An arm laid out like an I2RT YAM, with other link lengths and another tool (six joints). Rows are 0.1 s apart.
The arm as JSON. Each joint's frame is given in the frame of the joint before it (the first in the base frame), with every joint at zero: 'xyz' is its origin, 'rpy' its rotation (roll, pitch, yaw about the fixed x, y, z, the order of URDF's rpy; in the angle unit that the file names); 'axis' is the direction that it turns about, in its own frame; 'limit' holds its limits. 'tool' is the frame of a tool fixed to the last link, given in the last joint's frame.
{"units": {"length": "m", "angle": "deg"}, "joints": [
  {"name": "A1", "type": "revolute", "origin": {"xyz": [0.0, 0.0, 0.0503], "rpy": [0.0, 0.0, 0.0]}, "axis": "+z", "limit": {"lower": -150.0, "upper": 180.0}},
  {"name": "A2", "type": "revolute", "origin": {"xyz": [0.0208, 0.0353, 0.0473], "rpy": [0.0, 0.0, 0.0]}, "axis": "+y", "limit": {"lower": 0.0, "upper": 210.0}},
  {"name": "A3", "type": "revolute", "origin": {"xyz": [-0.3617, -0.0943, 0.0], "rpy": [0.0, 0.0, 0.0]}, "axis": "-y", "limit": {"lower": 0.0, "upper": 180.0}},
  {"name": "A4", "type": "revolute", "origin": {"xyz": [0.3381, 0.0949, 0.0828], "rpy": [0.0, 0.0, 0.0]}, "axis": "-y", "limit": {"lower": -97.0, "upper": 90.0}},
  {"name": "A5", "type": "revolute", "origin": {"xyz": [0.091, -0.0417, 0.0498], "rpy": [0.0, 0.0, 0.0]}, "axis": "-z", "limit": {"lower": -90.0, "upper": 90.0}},
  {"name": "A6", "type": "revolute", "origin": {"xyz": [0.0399, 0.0, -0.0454], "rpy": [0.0, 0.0, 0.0]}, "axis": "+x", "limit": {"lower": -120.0, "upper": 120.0}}
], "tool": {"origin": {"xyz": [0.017, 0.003, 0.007], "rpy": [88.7, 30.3, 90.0]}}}
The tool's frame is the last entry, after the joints.
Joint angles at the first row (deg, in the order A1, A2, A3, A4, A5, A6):
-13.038 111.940 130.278 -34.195 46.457 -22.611
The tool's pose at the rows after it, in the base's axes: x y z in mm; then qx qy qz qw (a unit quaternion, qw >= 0):
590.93 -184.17 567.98 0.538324 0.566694 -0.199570 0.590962
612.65 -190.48 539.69 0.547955 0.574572 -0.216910 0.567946
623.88 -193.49 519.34 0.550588 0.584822 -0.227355 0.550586
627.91 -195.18 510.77 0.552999 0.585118 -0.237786 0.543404
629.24 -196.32 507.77 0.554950 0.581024 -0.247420 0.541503
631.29 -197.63 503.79 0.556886 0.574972 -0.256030 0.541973
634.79 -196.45 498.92 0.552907 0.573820 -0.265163 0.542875
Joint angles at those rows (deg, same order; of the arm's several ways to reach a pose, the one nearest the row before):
-13.147 119.655 139.544 -40.270 48.424 -19.573
-13.147 124.093 143.088 -43.725 49.954 -17.868
-13.147 126.146 143.892 -45.624 50.413 -17.060
-13.147 126.979 144.114 -46.282 51.440 -16.775
-13.147 127.305 144.134 -46.260 52.643 -16.797
-13.147 127.373 143.353 -45.257 53.866 -16.906
-12.928 127.240 141.950 -43.441 54.872 -17.999

